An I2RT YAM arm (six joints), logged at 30 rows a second.
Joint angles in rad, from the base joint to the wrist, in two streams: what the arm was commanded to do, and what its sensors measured. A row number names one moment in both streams.
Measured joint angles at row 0:
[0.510 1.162 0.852 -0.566 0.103 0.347]
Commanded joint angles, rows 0 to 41:
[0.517 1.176 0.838 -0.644 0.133 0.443]
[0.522 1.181 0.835 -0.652 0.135 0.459]
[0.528 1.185 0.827 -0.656 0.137 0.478]
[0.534 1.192 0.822 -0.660 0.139 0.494]
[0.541 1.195 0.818 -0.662 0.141 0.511]
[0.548 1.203 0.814 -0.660 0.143 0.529]
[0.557 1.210 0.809 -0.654 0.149 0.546]
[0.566 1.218 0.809 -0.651 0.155 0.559]
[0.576 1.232 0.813 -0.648 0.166 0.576]
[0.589 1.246 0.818 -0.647 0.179 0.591]
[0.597 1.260 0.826 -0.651 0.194 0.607]
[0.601 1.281 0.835 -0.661 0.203 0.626]
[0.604 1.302 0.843 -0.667 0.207 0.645]
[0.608 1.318 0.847 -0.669 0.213 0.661]
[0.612 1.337 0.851 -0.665 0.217 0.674]
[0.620 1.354 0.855 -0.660 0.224 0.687]
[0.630 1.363 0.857 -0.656 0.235 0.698]
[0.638 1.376 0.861 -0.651 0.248 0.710]
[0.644 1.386 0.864 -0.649 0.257 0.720]
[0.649 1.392 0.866 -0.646 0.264 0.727]
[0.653 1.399 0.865 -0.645 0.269 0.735]
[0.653 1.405 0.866 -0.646 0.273 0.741]
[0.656 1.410 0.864 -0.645 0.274 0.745]
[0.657 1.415 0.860 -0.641 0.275 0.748]
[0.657 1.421 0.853 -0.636 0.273 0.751]
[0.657 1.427 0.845 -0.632 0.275 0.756]
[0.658 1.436 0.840 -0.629 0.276 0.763]
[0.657 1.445 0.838 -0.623 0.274 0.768]
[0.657 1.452 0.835 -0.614 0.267 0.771]
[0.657 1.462 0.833 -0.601 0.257 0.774]
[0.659 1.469 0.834 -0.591 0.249 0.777]
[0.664 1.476 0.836 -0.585 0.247 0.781]
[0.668 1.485 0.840 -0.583 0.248 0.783]
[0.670 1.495 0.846 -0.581 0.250 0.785]
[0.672 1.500 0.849 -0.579 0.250 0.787]
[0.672 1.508 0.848 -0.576 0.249 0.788]
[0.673 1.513 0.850 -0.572 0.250 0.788]
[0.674 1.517 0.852 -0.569 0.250 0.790]
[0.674 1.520 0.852 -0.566 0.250 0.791]
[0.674 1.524 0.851 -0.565 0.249 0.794]
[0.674 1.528 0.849 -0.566 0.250 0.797]
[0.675 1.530 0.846 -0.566 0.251 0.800]
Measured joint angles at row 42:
[0.673 1.521 0.847 -0.574 0.242 0.778]
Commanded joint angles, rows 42 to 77:
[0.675 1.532 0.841 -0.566 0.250 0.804]
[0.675 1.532 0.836 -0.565 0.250 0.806]
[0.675 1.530 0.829 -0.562 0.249 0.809]
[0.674 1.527 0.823 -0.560 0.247 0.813]
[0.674 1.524 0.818 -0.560 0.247 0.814]
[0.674 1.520 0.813 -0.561 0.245 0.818]
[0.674 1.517 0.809 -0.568 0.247 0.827]
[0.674 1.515 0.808 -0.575 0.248 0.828]
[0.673 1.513 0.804 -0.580 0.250 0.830]
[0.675 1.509 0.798 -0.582 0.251 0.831]
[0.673 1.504 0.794 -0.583 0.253 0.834]
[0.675 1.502 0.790 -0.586 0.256 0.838]
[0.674 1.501 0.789 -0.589 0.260 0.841]
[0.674 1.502 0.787 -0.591 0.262 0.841]
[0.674 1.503 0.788 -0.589 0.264 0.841]
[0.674 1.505 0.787 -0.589 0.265 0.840]
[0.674 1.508 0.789 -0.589 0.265 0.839]
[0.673 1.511 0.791 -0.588 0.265 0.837]
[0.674 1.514 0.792 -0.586 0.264 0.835]
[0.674 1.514 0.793 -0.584 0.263 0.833]
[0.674 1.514 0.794 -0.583 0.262 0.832]
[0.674 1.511 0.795 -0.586 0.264 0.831]
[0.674 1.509 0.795 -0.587 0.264 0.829]
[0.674 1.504 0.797 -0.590 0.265 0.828]
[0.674 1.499 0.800 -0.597 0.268 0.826]
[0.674 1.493 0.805 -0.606 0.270 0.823]
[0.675 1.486 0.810 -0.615 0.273 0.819]
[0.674 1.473 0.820 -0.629 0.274 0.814]
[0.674 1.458 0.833 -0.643 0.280 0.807]
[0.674 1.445 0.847 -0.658 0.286 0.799]
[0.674 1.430 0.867 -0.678 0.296 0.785]
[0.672 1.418 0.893 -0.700 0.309 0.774]
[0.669 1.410 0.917 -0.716 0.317 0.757]
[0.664 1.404 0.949 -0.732 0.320 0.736]
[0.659 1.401 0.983 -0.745 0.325 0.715]
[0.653 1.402 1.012 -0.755 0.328 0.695]
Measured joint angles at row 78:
[0.662 1.405 0.960 -0.695 0.288 0.761]
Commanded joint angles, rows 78 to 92:
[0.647 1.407 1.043 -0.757 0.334 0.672]
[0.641 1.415 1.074 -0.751 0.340 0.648]
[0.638 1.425 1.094 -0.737 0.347 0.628]
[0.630 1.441 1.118 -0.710 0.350 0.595]
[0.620 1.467 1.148 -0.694 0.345 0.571]
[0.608 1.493 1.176 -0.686 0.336 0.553]
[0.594 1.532 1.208 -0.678 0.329 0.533]
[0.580 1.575 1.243 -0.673 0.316 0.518]
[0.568 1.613 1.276 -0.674 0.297 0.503]
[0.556 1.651 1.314 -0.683 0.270 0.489]
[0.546 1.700 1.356 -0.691 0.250 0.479]
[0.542 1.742 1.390 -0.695 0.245 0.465]
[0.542 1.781 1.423 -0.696 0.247 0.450]
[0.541 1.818 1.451 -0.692 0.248 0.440]
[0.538 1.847 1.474 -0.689 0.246 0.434]
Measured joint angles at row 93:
[0.540 1.794 1.432 -0.683 0.270 0.492]
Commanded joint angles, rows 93 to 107:
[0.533 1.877 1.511 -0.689 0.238 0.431]
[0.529 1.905 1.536 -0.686 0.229 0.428]
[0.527 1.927 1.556 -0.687 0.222 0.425]
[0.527 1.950 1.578 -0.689 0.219 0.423]
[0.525 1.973 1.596 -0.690 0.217 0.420]
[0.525 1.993 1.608 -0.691 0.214 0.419]
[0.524 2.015 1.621 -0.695 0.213 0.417]
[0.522 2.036 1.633 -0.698 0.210 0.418]
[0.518 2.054 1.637 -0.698 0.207 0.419]
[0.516 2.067 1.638 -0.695 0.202 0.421]
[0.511 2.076 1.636 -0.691 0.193 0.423]
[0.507 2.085 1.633 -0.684 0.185 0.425]
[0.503 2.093 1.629 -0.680 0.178 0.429]
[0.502 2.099 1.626 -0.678 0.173 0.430]
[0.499 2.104 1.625 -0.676 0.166 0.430]
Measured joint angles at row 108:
[0.505 2.089 1.630 -0.678 0.187 0.430]
